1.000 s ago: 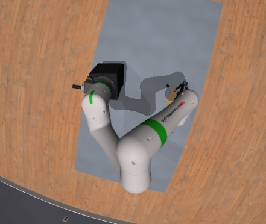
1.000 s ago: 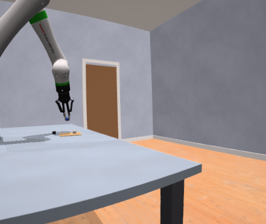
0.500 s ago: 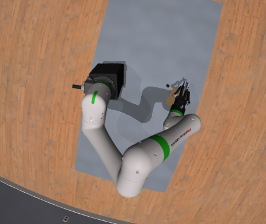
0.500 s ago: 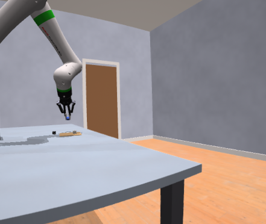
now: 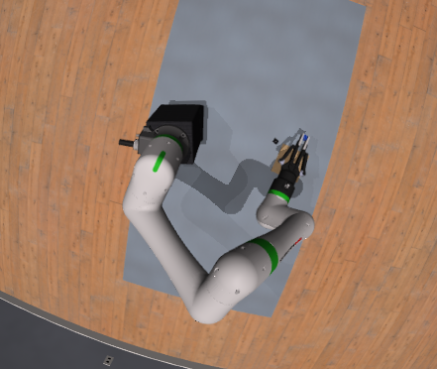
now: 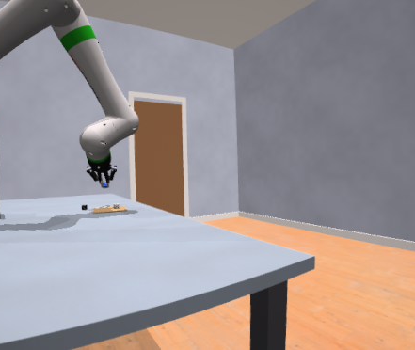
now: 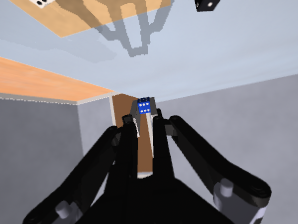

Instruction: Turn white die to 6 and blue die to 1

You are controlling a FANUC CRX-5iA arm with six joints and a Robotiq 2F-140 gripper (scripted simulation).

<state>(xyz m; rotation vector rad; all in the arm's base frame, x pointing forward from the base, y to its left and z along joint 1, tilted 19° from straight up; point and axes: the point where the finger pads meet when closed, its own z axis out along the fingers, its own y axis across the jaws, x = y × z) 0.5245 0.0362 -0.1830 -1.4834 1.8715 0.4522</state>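
My gripper is now 1 cm past the tan mat, 11 cm to the left of it and 11 cm above it. From my hand the other things lie so: blue die 1 cm ahead, 2 cm to the left, 2 cm below; then black die 10 cm behind, 3 cm to the right, 11 cm below; then white die 2 cm ahead, 12 cm to the right, 10 cm below.
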